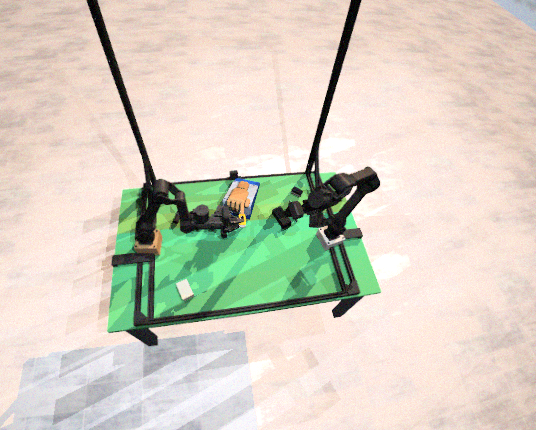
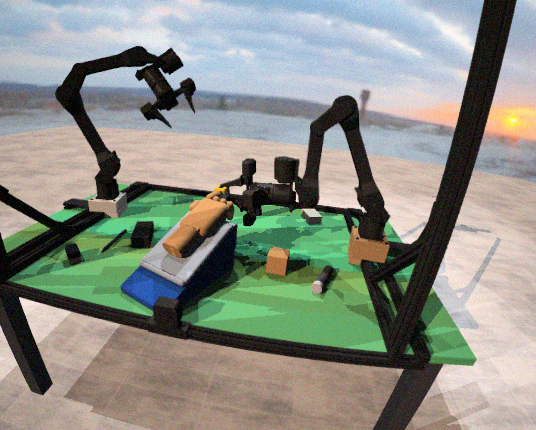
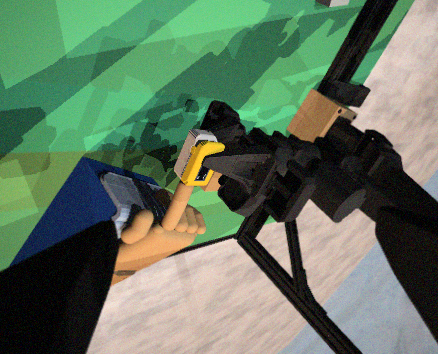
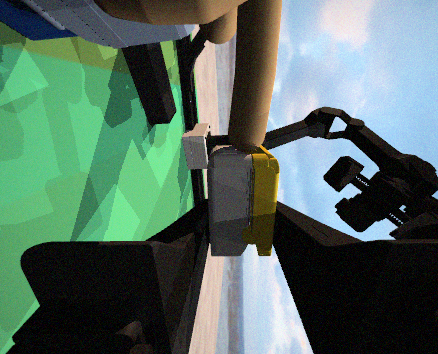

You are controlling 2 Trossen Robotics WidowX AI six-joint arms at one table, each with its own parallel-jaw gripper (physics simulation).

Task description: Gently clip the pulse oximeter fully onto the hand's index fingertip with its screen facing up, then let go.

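Places are measured from the left arm's base along level axes (x down, y left, z ahead), in millimetres.
Pixels of known places: left gripper, fingertip midpoint: (image 1: 287, 215) (image 2: 183, 119) (image 3: 247, 227) (image 4: 363, 209); right gripper, fingertip midpoint: (image 1: 243, 222) (image 2: 220, 191) (image 3: 195, 151) (image 4: 238, 205); left arm's base, origin of the base link: (image 1: 331, 233) (image 2: 107, 196) (image 4: 208, 145); right arm's base, origin of the base link: (image 1: 146, 238) (image 2: 370, 235) (image 3: 335, 130).
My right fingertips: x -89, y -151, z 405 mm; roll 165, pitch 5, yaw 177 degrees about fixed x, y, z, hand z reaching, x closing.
Note:
Ahead of a thing's pixels: the offset from my right fingertips to its middle. "spot": to the spot under its first point. Level surfaces: height alone.
The pulse oximeter {dy -10, dx -1, dz +6 mm} (image 3: 196, 165) (image 4: 243, 200) (image 1: 241, 219) (image 2: 221, 188) is yellow on one side and grey on the other. Its open end sits over the tip of the tan hand's index finger (image 3: 177, 205) (image 4: 252, 77). The hand (image 2: 200, 219) (image 1: 239, 197) lies on a grey pad on a blue wedge {spot: dy -304, dx +118, dz -134 mm} (image 2: 148, 286). My right gripper (image 3: 195, 151) (image 4: 238, 205) (image 2: 234, 194) is shut on the oximeter, one finger on the yellow side and one on the grey. My left gripper (image 2: 174, 108) (image 1: 285, 215) is open and empty, high above the table, far from the hand.
A tan cube {dy -173, dx +123, dz +159 mm} (image 2: 277, 261), a dark cylinder {dy -233, dx +134, dz +266 mm} (image 2: 323, 279), a grey block {dy +167, dx +133, dz +331 mm} (image 2: 311, 216) (image 1: 184, 290) and small black blocks {dy -42, dx +130, dz -222 mm} (image 2: 142, 234) lie on the green table {dx +148 mm} (image 2: 292, 311). A black frame (image 2: 437, 239) borders it.

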